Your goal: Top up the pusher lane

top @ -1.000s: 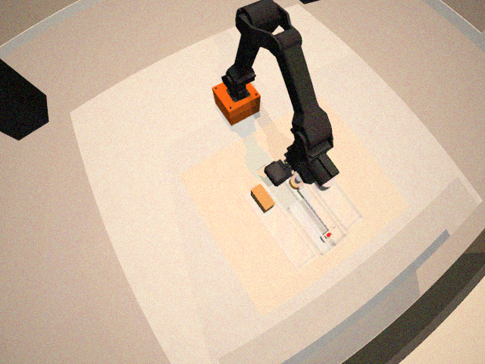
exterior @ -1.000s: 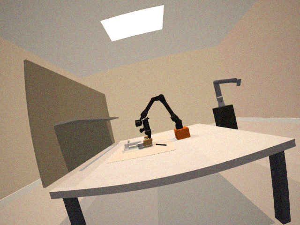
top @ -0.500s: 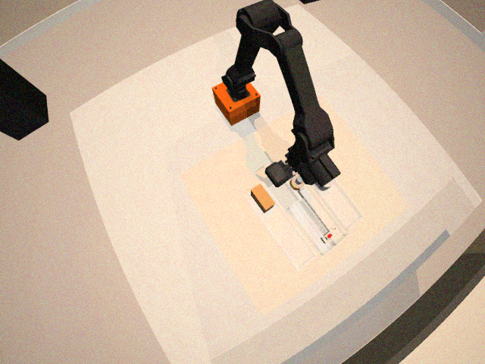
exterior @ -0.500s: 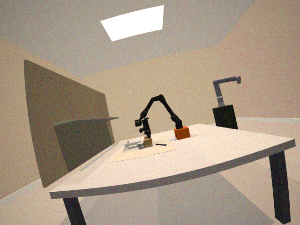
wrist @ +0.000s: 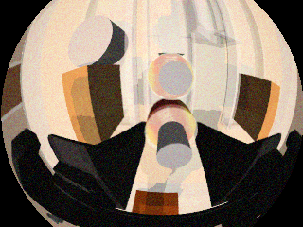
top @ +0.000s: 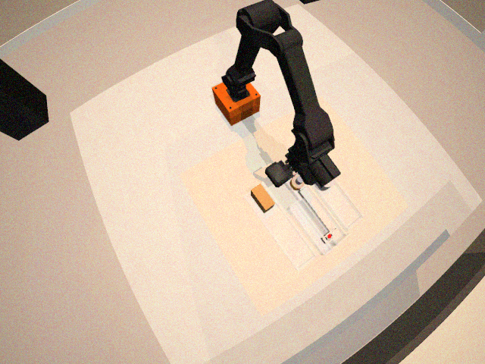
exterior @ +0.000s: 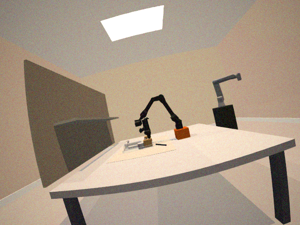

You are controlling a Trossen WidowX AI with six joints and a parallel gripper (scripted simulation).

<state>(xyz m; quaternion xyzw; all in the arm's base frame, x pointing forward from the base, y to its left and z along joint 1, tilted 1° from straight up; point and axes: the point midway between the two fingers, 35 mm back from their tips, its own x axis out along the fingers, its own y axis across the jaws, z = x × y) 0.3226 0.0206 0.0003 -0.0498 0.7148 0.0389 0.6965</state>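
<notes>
Right now the grey cylinder is 80 mm ahead of my gripper tip, 90 mm to the left of it and 30 mm below it. Round my gripper tip: dark stick (110 mm behind, 110 mm to the left, 50 mm below); then red dot (230 mm ahead, 10 mm to the right, 20 mm above); then sprung lane (160 mm ahead, 40 mm below).
</notes>
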